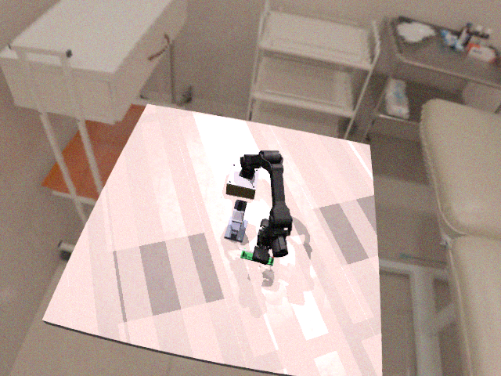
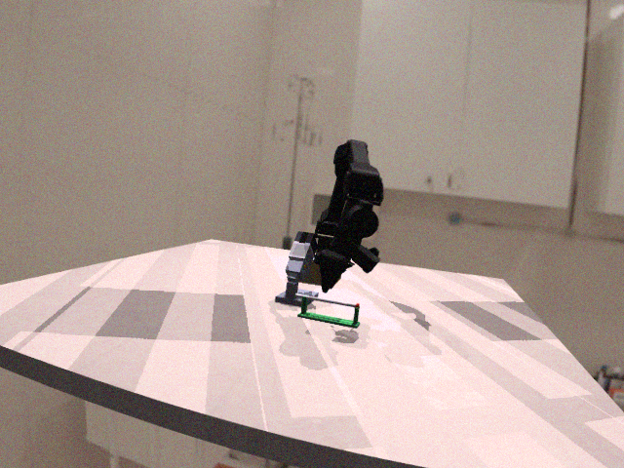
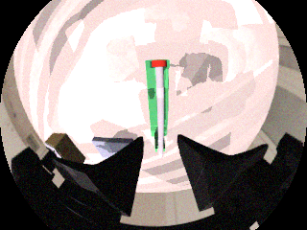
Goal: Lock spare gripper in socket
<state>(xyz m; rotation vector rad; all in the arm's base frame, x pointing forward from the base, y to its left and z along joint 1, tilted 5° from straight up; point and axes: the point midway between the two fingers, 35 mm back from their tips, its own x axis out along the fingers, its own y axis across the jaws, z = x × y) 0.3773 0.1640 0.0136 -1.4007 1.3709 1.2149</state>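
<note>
The green rack lies 1 cm to the left of my gripper tip and 4 cm below it. The rest, counted from my gripper tip: grey mount (9 cm behind, 11 cm to the right, 1 cm below); spare gripper (11 cm behind, 12 cm to the right, 5 cm above).
</note>
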